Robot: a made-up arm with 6 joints.
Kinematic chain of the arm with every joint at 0, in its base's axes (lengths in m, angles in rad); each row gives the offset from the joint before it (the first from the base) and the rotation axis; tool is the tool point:
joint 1: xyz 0 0 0.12 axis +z
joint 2: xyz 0 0 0 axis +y
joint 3: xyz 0 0 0.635 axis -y
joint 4: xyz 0 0 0 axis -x
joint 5: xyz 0.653 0 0 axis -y
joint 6: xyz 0 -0.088 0 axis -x
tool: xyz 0 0 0
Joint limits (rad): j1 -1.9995..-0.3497 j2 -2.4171..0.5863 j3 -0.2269..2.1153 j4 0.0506..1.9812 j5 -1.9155..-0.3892 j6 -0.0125..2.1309
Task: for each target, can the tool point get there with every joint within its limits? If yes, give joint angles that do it. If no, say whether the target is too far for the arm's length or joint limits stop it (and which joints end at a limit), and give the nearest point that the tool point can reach.
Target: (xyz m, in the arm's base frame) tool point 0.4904 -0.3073 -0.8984
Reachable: no: joint limits stop it (at a limit: joint 1, joint 2, joint 3, joint 4) | nearest point 0.2225 0.4023 -1.0124 | short by 0.767 m
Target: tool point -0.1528 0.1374 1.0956
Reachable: yes | joints -1.1659 -0.8909 0.1638 0.1960 -1.6368 1.6292
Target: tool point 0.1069 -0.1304 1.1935
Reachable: yes | joints -0.7945 -0.4306 0.2910 1.3984 -0.5040 0.8542
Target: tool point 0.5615 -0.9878 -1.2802
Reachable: no: too far | nearest point 0.2225 0.4023 -1.0124 | short by 1.456 m
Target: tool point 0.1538 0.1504 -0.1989
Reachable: no: joint limits stop it (at a limit: joint 1, joint 2, joint 3, joint 4) | nearest point 0.2541 0.7674 0.1736 | short by 0.728 m
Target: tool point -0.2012 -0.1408 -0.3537
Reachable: no: joint limits stop it (at a limit: joint 1, joint 2, joint 3) | nearest point -0.4573 0.1115 -1.0107 | short by 0.749 m
